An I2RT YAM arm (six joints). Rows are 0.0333 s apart.
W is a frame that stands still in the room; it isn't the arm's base.
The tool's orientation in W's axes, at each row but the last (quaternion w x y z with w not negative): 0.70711, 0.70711, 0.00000, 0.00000; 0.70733, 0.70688, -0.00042, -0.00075; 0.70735, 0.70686, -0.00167, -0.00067; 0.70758, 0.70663, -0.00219, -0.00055; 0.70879, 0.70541, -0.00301, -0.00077; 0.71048, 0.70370, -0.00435, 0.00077; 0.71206, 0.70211, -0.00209, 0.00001; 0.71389, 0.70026, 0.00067, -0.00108; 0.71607, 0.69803, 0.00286, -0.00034; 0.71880, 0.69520, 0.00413, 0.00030; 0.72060, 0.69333, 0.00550, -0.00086; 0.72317, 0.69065, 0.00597, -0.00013; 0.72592, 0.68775, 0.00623, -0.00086
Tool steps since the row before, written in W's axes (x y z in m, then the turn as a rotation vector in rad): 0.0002, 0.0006, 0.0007, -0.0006, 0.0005, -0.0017; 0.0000, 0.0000, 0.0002, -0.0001, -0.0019, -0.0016; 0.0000, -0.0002, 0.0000, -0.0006, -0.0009, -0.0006; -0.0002, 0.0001, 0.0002, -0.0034, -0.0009, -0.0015; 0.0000, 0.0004, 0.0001, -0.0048, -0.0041, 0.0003; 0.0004, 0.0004, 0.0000, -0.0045, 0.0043, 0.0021; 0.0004, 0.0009, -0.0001, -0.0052, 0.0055, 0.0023; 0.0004, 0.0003, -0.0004, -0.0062, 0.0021, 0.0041; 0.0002, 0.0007, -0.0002, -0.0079, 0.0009, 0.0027; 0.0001, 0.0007, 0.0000, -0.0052, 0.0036, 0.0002; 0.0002, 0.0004, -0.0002, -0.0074, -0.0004, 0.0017; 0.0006, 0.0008, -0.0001, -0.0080, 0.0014, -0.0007; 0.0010, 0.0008, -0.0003, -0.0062, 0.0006, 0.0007
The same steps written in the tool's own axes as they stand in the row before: 0.0002, 0.0007, -0.0006, -0.0006, -0.0017, -0.0005; 0.0000, 0.0002, 0.0000, -0.0001, -0.0016, 0.0019; 0.0000, 0.0000, 0.0002, -0.0006, -0.0006, 0.0009; -0.0002, 0.0002, -0.0001, -0.0034, -0.0015, 0.0009; 0.0000, 0.0001, -0.0004, -0.0048, 0.0003, 0.0041; 0.0004, 0.0000, -0.0004, -0.0045, 0.0022, -0.0043; 0.0004, -0.0001, -0.0009, -0.0052, 0.0024, -0.0055; 0.0004, -0.0004, -0.0003, -0.0062, 0.0041, -0.0020; 0.0002, -0.0002, -0.0007, -0.0079, 0.0027, -0.0009; 0.0001, 0.0000, -0.0007, -0.0052, 0.0003, -0.0036; 0.0002, -0.0002, -0.0004, -0.0074, 0.0016, 0.0004; 0.0006, -0.0001, -0.0008, -0.0080, -0.0007, -0.0015; 0.0010, -0.0002, -0.0008, -0.0062, 0.0007, -0.0006
